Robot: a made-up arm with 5 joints.
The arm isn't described. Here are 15 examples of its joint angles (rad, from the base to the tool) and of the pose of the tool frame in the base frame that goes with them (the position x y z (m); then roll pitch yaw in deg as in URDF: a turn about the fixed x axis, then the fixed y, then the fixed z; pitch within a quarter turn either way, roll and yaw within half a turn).
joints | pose
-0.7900 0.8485 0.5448 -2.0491 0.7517 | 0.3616 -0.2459 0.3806 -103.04 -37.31 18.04
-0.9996 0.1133 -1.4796 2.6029 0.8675 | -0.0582 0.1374 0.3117 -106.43 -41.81 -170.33
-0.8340 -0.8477 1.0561 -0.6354 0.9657 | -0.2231 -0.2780 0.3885 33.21 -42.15 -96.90
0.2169 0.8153 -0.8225 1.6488 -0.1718 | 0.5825 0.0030 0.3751 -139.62 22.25 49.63
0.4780 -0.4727 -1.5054 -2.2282 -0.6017 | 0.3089 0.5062 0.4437 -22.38 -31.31 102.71
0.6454 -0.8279 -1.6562 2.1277 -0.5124 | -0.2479 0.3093 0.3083 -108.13 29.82 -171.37
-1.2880 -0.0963 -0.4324 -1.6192 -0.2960 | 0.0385 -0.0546 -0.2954 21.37 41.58 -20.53
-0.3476 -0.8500 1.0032 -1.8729 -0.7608 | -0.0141 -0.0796 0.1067 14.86 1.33 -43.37
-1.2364 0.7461 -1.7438 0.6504 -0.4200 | -0.1152 0.0568 -0.1848 -98.97 28.79 135.17
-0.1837 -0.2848 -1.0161 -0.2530 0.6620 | 0.5471 0.1079 -0.0918 72.58 16.78 -25.14
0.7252 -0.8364 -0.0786 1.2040 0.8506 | 0.2429 0.2574 -0.0853 93.35 51.82 -28.50
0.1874 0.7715 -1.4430 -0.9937 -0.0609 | 0.7791 -0.3392 0.2905 73.38 -19.84 -26.71
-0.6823 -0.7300 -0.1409 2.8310 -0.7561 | 0.2594 0.2331 0.2352 -34.78 -13.70 50.83
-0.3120 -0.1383 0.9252 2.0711 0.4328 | 0.4315 0.2970 0.0282 -86.44 44.60 52.67
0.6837 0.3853 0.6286 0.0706 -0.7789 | 0.5426 -0.0923 0.5060 169.25 11.55 -42.74
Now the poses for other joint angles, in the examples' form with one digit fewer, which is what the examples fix.
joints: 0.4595 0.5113 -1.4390 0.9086 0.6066
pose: 0.595 -0.028 0.097 96.2 53.4 -22.9
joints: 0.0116 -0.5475 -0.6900 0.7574 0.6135
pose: 0.172 0.248 -0.168 64.8 65.4 -33.9
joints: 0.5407 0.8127 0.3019 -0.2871 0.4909
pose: 0.210 -0.435 0.117 94.7 37.9 -147.3
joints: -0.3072 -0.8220 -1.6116 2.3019 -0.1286
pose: -0.239 0.242 0.462 -114.2 -16.6 -158.3
